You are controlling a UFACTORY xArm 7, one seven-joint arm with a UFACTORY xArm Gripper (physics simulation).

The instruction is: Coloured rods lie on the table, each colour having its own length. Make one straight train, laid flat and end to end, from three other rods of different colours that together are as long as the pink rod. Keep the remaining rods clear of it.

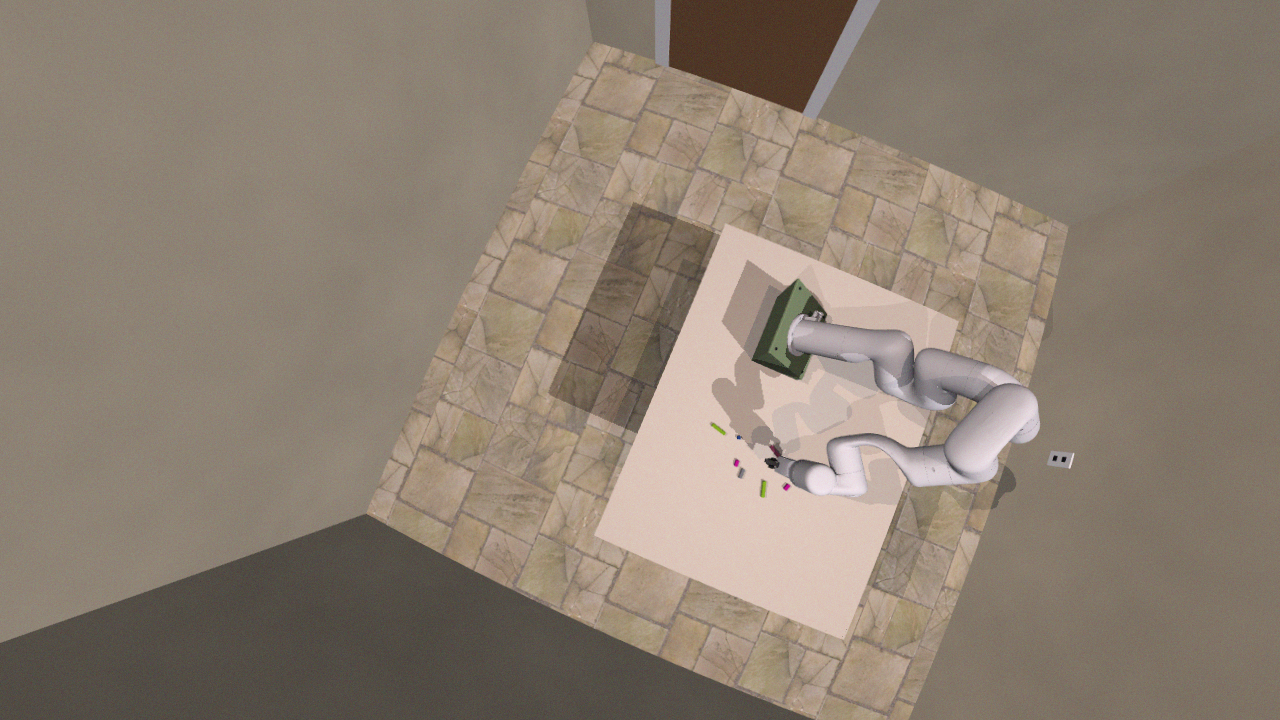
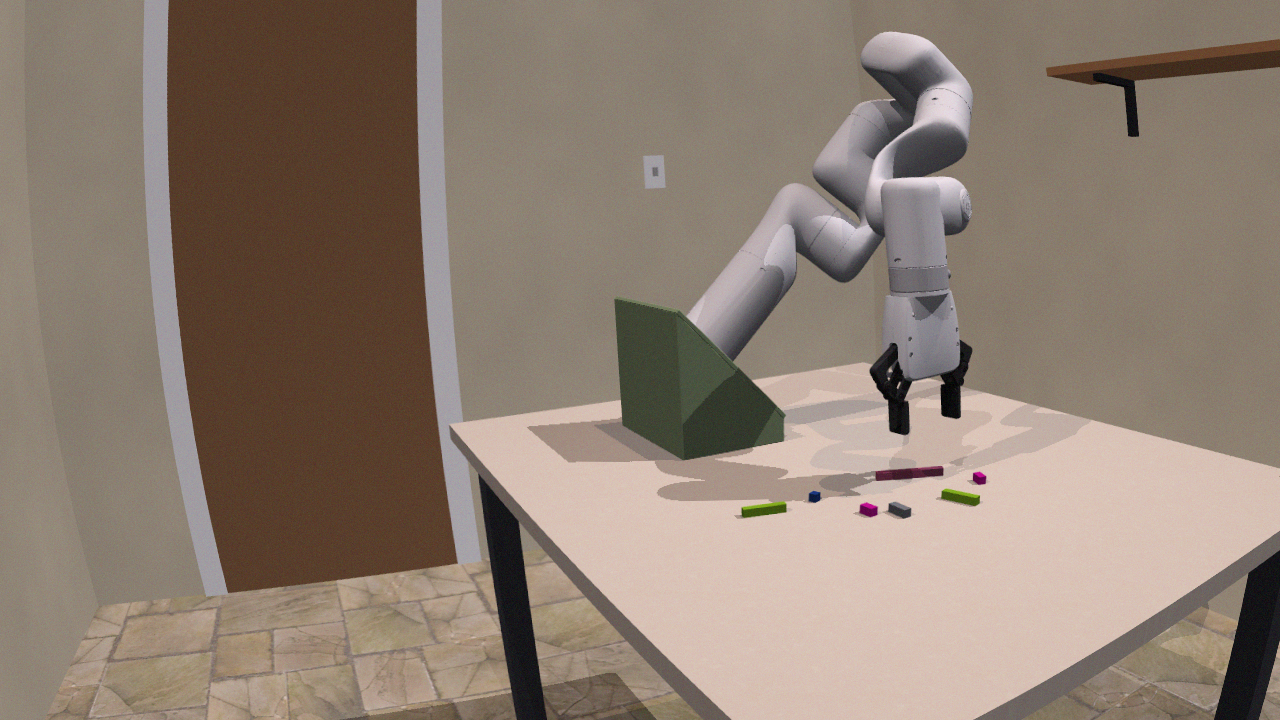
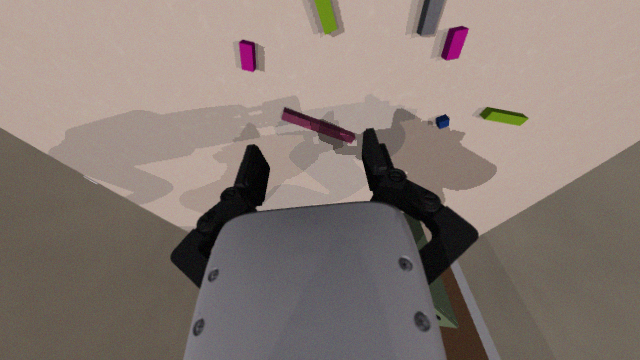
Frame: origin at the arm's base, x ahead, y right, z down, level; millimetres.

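Seen in the pictures: gripper, between the fingertips: (image 2: 926, 425) (image 3: 311, 149); arm's base, origin of its link: (image 1: 798, 334) (image 2: 699, 351).
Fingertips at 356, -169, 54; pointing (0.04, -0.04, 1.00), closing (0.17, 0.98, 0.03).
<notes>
Pixels of each thing's middle, then the offset from my fingertips to it, as dx, dy, dz. Level surfaces: height alone.
- long pink rod, middle of its body: (image 2: 909, 473) (image 3: 320, 126) (image 1: 779, 457) -23, +8, +66
- grey rod, middle of its body: (image 2: 899, 509) (image 3: 431, 7) (image 1: 741, 473) +83, +87, +66
- second lime rod, middle of its body: (image 2: 764, 509) (image 3: 503, 116) (image 1: 718, 429) -1, +219, +66
- small blue rod, middle of its body: (image 2: 814, 496) (image 3: 442, 121) (image 1: 738, 437) -11, +151, +66
- pale table, height of its surface: dz +71
The long pink rod (image 1: 776, 450) (image 2: 909, 473) (image 3: 300, 120) lies flat. The grey rod (image 1: 741, 473) (image 2: 899, 509) (image 3: 431, 17) lies close to one magenta rod (image 1: 735, 462) (image 2: 868, 509) (image 3: 455, 43), with a small gap. Another magenta rod (image 1: 786, 487) (image 2: 979, 478) (image 3: 247, 55) lies near a lime rod (image 1: 763, 488) (image 2: 960, 497) (image 3: 326, 16). A second lime rod (image 1: 717, 428) (image 2: 763, 509) (image 3: 504, 116) lies near the small blue rod (image 1: 739, 437) (image 2: 814, 496) (image 3: 442, 121). My gripper (image 1: 771, 462) (image 2: 925, 422) (image 3: 311, 149) is open and empty, above the table near the pink rod.
The green wedge-shaped base (image 1: 777, 349) (image 2: 651, 385) carries the arm at the back of the pale table (image 1: 716, 546) (image 2: 895, 608). Shadows of the arm fall across the pink rod and the table around it. A wooden shelf (image 2: 1172, 62) is on the wall.
</notes>
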